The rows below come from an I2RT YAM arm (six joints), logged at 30 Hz.
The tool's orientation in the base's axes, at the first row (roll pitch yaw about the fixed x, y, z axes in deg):
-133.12 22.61 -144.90
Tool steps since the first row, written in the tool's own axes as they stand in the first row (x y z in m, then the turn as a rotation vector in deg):
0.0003 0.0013 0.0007 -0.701 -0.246 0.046
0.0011 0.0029 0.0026 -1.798 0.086 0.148
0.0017 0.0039 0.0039 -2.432 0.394 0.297
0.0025 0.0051 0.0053 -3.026 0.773 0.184
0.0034 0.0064 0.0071 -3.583 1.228 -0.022
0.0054 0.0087 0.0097 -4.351 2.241 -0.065
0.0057 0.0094 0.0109 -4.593 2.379 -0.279
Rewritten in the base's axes. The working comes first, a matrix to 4 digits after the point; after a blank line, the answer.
The tool's axes in the first row as the columns of a matrix, in the base's axes (used below as rounded here):
-0.7553 -0.1634 0.6347
-0.5308 0.7206 -0.4461
-0.3845 -0.6738 -0.6310

0.0000 0.0005 -0.0014 0.599 0.174 0.406
0.0003 0.0003 -0.0040 1.438 0.950 0.540
0.0006 0.0002 -0.0057 1.961 1.442 0.482
0.0006 0.0000 -0.0077 2.276 2.081 0.527
0.0009 -0.0004 -0.0101 2.492 2.797 0.564
0.0007 -0.0009 -0.0141 2.879 3.953 0.204
0.0011 -0.0011 -0.0154 2.903 4.277 0.339

